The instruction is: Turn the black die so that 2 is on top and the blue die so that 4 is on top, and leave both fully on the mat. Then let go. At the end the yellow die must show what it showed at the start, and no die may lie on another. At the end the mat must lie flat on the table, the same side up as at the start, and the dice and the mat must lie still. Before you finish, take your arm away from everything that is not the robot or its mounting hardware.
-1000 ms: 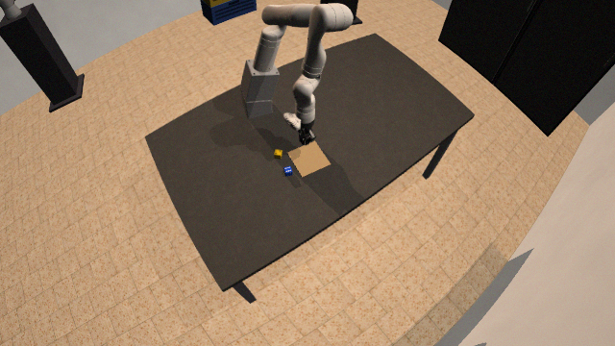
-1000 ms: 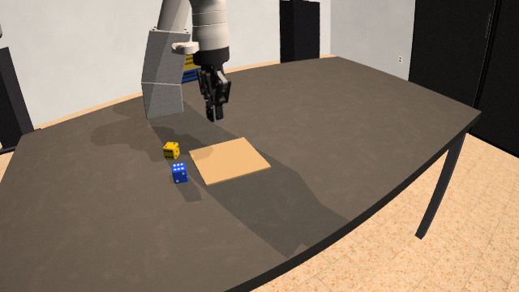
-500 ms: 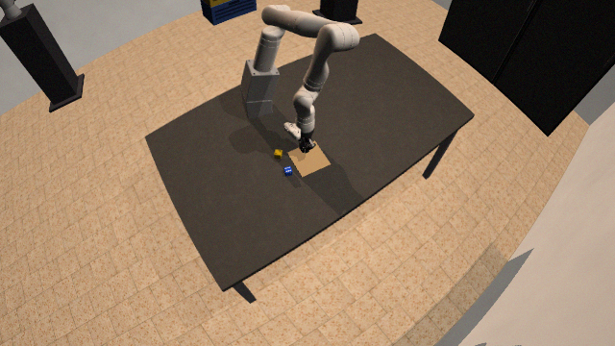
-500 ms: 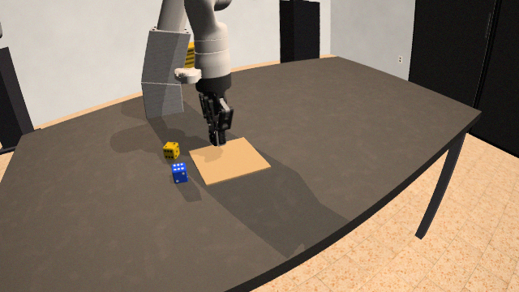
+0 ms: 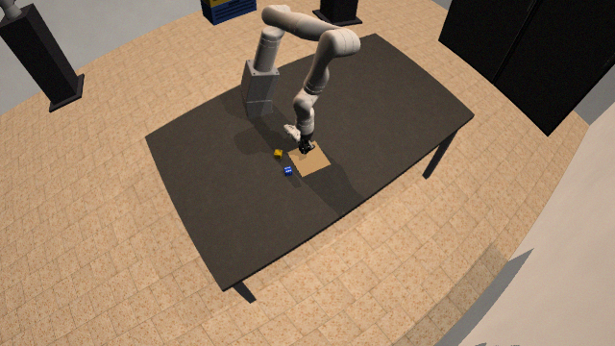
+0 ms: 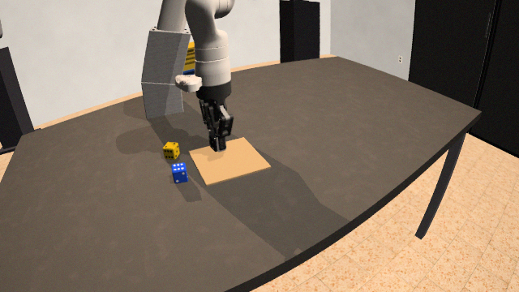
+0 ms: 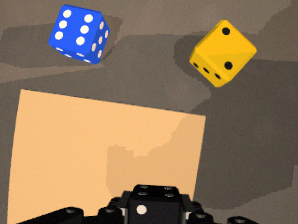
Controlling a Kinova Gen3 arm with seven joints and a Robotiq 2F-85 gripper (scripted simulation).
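Now: hand right at the black die. Also, from my hand: blue die: 7 cm ahead, 10 cm to the right, 1 cm below; yellow die: 2 cm behind, 11 cm to the right, 1 cm below; tan mat: 4 cm ahead, 1 cm to the left, 3 cm below.
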